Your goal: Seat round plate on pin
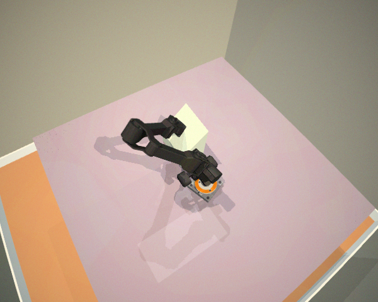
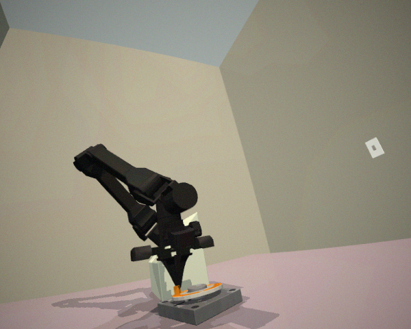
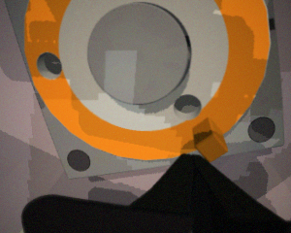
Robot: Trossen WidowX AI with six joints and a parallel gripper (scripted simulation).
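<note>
Now: the round orange-and-white plate 3 cm ahead of my gripper tip and 1 cm to the left of it. From my gripper tip the other things lie so: square grey base: 5 cm ahead, 2 cm to the left, 2 cm below.
</note>
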